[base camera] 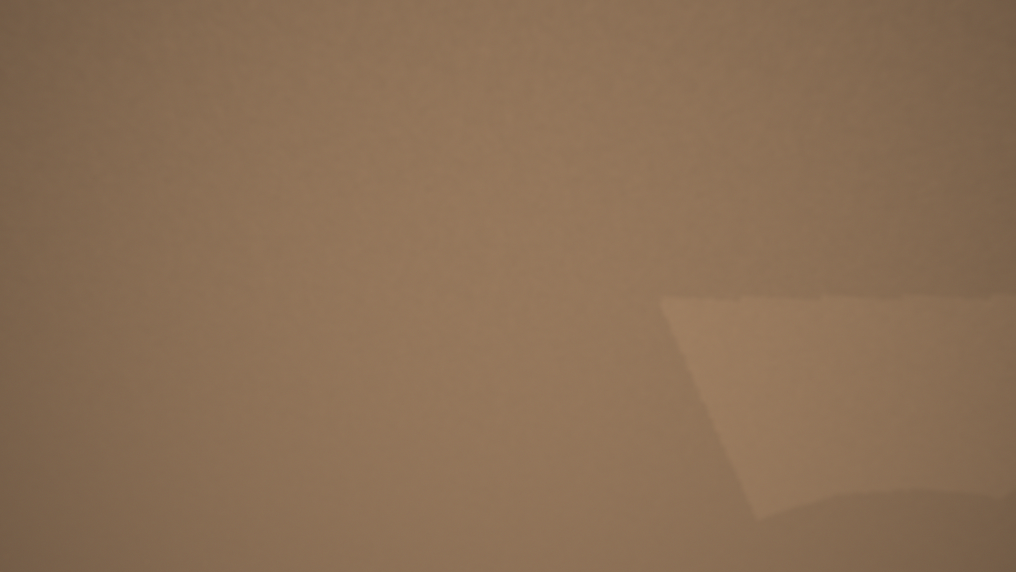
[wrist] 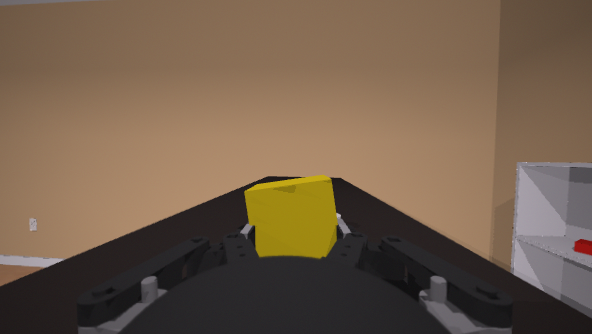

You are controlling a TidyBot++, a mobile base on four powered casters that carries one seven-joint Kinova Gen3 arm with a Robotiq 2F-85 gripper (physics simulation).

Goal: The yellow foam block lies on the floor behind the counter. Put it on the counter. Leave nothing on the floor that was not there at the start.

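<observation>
The yellow foam block is between the fingertips in the wrist view, slightly tilted. My gripper is shut on it. The dark counter top stretches away behind and below the block, with its far end just above the block's top edge. The frames do not show whether the block touches the counter. The block, the counter and the gripper do not show in the base camera view.
A white shelf unit with a red object stands at the right in the wrist view. A tan wall rises beyond the counter and fills the base camera view. A small white thing shows partly behind the block.
</observation>
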